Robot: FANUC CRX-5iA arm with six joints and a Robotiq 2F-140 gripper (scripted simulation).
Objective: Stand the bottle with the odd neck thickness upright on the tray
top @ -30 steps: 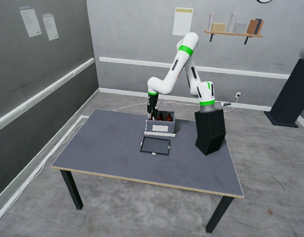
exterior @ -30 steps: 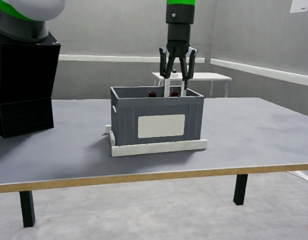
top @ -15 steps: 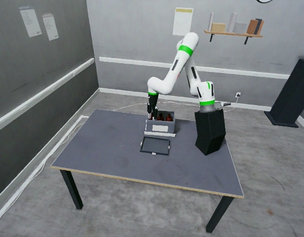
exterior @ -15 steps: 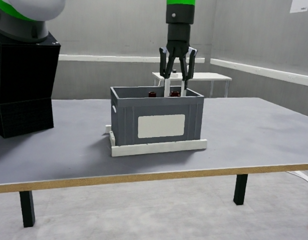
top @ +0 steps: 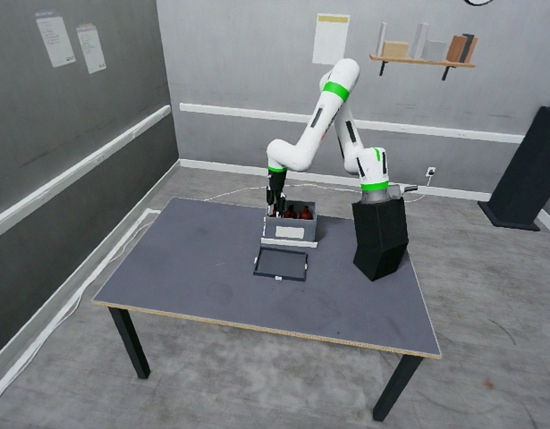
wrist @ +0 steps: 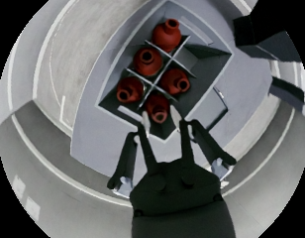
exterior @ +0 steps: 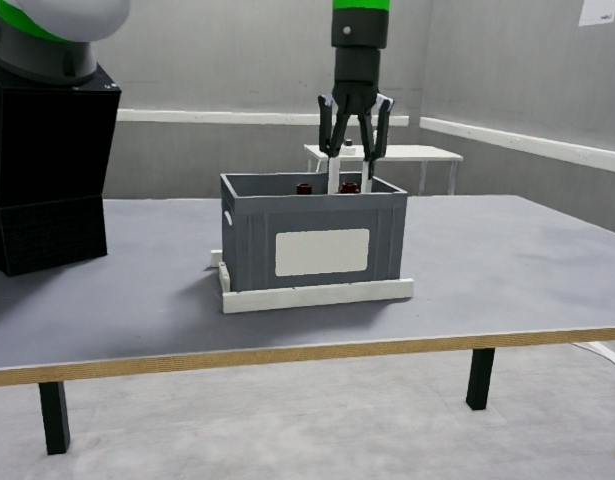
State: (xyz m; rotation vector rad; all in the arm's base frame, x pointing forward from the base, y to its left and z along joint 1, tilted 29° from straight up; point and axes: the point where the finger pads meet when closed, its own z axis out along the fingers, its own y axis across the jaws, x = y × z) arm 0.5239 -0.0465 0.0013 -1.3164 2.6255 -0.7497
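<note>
Right now my hand is 9 cm past the grey crate, 5 cm to the left of it and 9 cm above it. Round my hand: dark tray 7 cm behind, 21 cm to the left, 16 cm below.
</note>
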